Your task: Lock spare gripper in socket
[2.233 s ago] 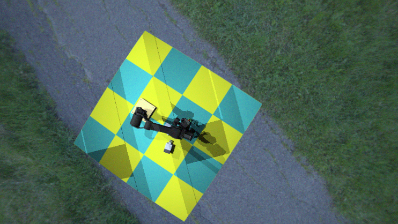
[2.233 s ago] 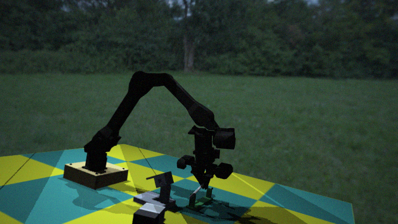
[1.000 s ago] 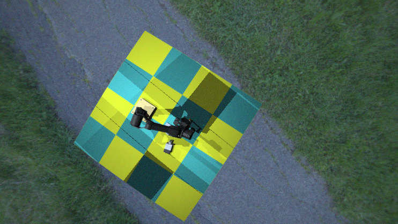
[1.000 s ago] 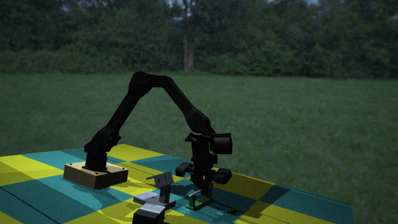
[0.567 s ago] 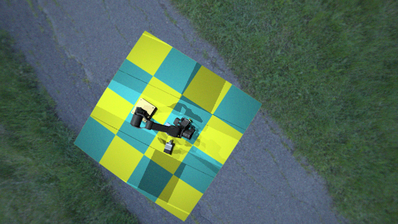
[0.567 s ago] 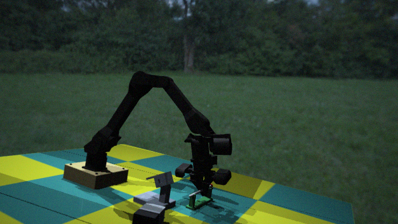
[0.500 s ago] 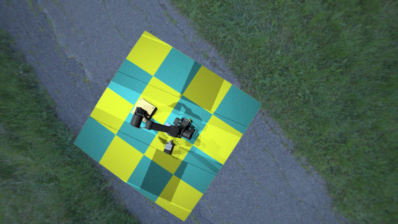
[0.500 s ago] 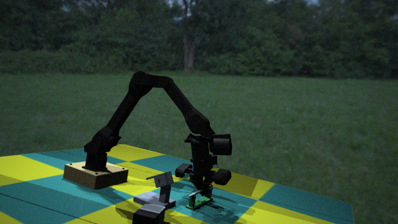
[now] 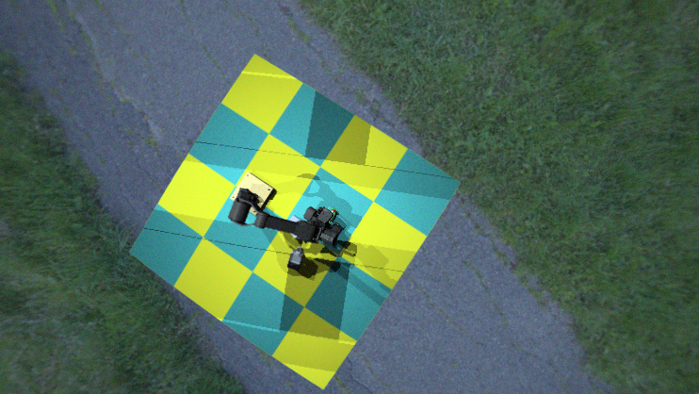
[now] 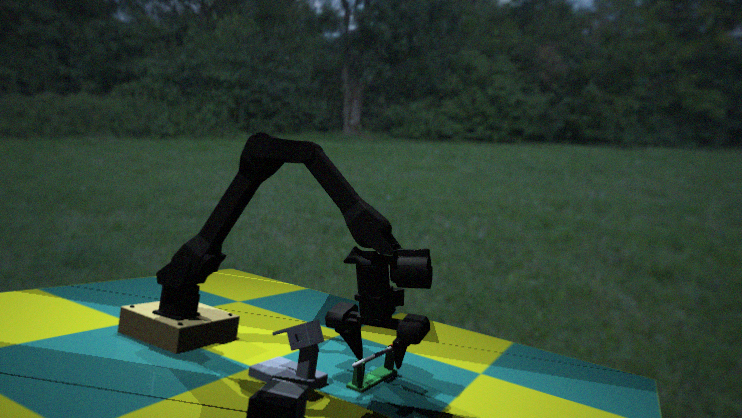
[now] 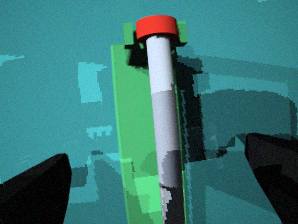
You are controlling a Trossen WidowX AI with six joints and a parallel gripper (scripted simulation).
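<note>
The green cradle lies 20 mm to the right of my gripper tip. The rest, counted from my gripper tip: socket: 110 mm behind, 120 mm to the right, 30 mm above; then spare gripper: 60 mm behind, 250 mm to the right.
</note>
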